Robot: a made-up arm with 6 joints.
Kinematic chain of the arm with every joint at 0, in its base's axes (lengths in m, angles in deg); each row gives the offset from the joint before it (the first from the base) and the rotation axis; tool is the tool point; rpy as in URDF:
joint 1: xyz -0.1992 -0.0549 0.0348 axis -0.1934 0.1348 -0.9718
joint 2: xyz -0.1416 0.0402 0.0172 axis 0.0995 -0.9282 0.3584
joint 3: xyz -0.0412 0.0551 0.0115 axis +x
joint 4: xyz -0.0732 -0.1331 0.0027 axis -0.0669 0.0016 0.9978
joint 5: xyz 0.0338 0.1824 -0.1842 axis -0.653 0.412 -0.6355
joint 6: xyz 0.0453 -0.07 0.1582 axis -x
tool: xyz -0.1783 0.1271 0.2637 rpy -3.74 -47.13 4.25
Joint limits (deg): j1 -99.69..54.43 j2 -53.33..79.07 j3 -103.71..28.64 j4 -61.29..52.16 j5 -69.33..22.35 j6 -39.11..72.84
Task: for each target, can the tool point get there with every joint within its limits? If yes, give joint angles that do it. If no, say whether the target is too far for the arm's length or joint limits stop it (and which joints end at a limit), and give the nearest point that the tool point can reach.
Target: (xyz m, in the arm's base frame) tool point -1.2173 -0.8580 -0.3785
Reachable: no: too far | nearest point -0.7065 -0.4611 -0.1522 | short by 0.685 m
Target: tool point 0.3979 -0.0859 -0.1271
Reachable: no: joint limits stop it (at a limit: joint 1, joint 2, joint 5, joint 6) | nearest point 0.1714 -0.1337 -0.1098 | short by 0.232 m
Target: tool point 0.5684 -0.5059 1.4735
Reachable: no: too far | nearest point -0.0632 -0.2944 0.4002 | short by 1.263 m
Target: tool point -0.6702 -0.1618 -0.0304
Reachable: yes | joints 3.42 19.94 3.78 24.74 -59.25 39.54
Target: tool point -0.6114 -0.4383 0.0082
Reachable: yes | joints -63.37 32.47 -55.55 30.95 -4.12 -19.71
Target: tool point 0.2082 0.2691 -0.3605
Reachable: no: joint limits stop it (at a limit: joint 1, joint 2, joint 5) | nearest point -0.0112 0.2062 -0.2299 | short by 0.263 m
